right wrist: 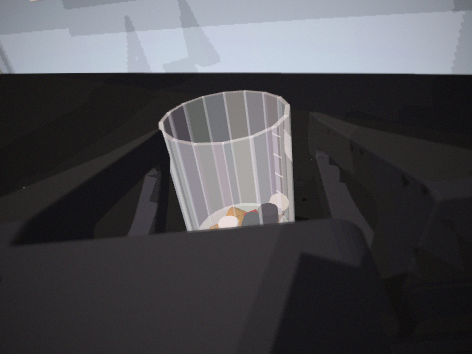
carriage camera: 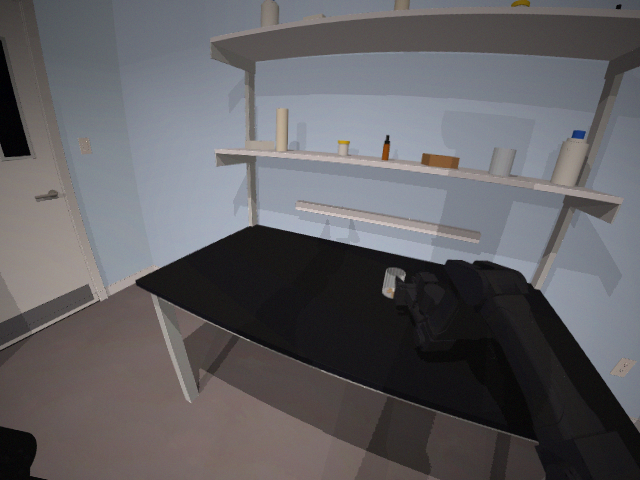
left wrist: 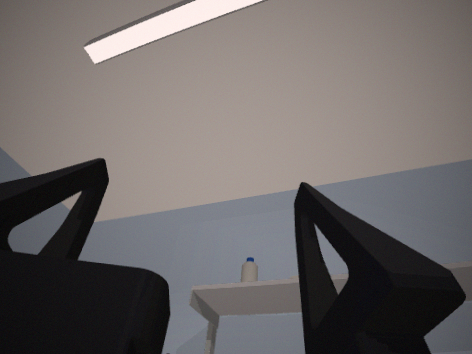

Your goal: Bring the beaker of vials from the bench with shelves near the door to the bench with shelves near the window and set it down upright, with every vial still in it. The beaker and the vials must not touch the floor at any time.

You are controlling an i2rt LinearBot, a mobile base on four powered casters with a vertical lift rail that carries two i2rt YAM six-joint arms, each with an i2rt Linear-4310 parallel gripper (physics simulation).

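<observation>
The clear beaker (carriage camera: 391,279) (right wrist: 230,172) stands upright on the black bench top (carriage camera: 222,289). Several vials (right wrist: 270,213) with white and dark caps lie in its bottom; their lower parts are hidden by the gripper body in the right wrist view. My right gripper (carriage camera: 399,290) (right wrist: 236,136) is partly open, with one finger on each side of the beaker. The left finger in the right wrist view looks very near the beaker wall; a gap shows at the right finger. My left gripper (left wrist: 202,181) is wide open and empty, pointing up at the ceiling and upper shelf.
Above the bench, a lower shelf (carriage camera: 315,156) holds bottles, a brown tray (carriage camera: 439,160) and a grey cylinder (carriage camera: 501,161). An upper shelf (carriage camera: 413,33) is above it. A pale rail (carriage camera: 385,219) runs along the wall. A door (carriage camera: 38,242) is at the left.
</observation>
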